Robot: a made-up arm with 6 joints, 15 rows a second.
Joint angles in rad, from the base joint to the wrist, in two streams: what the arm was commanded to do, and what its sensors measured. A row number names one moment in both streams.
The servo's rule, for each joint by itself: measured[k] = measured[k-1] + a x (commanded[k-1-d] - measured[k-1]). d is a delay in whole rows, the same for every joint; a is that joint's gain. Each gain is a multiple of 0.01, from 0.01 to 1. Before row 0 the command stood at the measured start. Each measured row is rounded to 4 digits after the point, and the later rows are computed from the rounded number. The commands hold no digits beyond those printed.
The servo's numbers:
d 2
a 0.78 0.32 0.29 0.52 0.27 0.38
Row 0, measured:
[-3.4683, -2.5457, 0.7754, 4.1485, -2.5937, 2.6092]
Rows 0 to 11, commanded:
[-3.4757, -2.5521, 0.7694, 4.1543, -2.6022, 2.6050]
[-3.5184, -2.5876, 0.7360, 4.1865, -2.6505, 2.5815]
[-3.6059, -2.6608, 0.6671, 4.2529, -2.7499, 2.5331]
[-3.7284, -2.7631, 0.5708, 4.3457, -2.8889, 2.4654]
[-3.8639, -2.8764, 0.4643, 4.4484, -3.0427, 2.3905]
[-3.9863, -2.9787, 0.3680, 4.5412, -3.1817, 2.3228]
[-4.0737, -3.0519, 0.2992, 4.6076, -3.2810, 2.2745]
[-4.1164, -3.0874, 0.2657, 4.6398, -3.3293, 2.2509]
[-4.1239, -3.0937, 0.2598, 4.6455, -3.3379, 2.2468]
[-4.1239, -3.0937, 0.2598, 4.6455, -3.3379, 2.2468]
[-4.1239, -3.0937, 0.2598, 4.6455, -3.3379, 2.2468]
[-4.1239, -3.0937, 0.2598, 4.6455, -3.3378, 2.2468]
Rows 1 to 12, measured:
[-3.4683, -2.5457, 0.7754, 4.1485, -2.5937, 2.6092]
[-3.4683, -2.5457, 0.7754, 4.1485, -2.5937, 2.6092]
[-3.4741, -2.5477, 0.7737, 4.1515, -2.5960, 2.6076]
[-3.5087, -2.5605, 0.7628, 4.1697, -2.6107, 2.5977]
[-3.5845, -2.5926, 0.7350, 4.2130, -2.6483, 2.5732]
[-3.6967, -2.6472, 0.6874, 4.2820, -2.7133, 2.5322]
[-3.8271, -2.7205, 0.6227, 4.3685, -2.8022, 2.4784]
[-3.9513, -2.8031, 0.5488, 4.4583, -2.9047, 2.4193]
[-4.0468, -2.8827, 0.4764, 4.5359, -3.0063, 2.3643]
[-4.1011, -2.9482, 0.4153, 4.5899, -3.0935, 2.3212]
[-4.1189, -2.9948, 0.3702, 4.6188, -3.1595, 2.2929]
[-4.1228, -3.0264, 0.3382, 4.6327, -3.2077, 2.2754]

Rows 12 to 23, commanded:
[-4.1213, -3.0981, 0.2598, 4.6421, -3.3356, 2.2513]
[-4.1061, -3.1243, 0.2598, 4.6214, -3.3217, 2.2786]
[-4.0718, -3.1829, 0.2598, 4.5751, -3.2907, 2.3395]
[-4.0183, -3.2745, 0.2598, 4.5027, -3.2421, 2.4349]
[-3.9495, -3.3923, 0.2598, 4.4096, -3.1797, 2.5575]
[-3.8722, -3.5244, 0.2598, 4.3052, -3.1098, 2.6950]
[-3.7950, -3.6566, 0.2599, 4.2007, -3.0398, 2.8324]
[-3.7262, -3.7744, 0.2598, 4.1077, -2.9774, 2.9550]
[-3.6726, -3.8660, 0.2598, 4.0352, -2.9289, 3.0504]
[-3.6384, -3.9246, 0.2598, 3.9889, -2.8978, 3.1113]
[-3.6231, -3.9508, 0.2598, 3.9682, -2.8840, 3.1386]
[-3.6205, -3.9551, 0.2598, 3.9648, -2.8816, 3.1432]
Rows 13 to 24, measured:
[-4.1237, -3.0479, 0.3155, 4.6394, -3.2429, 2.2645]
[-4.1239, -3.0626, 0.2993, 4.6426, -3.2685, 2.2578]
[-4.1219, -3.0740, 0.2878, 4.6423, -3.2866, 2.2553]
[-4.1096, -3.0901, 0.2797, 4.6314, -3.2961, 2.2642]
[-4.0801, -3.1198, 0.2739, 4.6021, -3.2946, 2.2928]
[-4.0319, -3.1693, 0.2698, 4.5504, -3.2804, 2.3468]
[-3.9676, -3.2407, 0.2669, 4.4772, -3.2532, 2.4269]
[-3.8932, -3.3315, 0.2648, 4.3878, -3.2145, 2.5288]
[-3.8166, -3.4355, 0.2634, 4.2905, -3.1673, 2.6442]
[-3.7461, -3.5439, 0.2624, 4.1954, -3.1160, 2.7623]
[-3.6888, -3.6470, 0.2616, 4.1121, -3.0655, 2.8718]
[-3.6495, -3.7358, 0.2611, 4.0480, -3.0202, 2.9628]

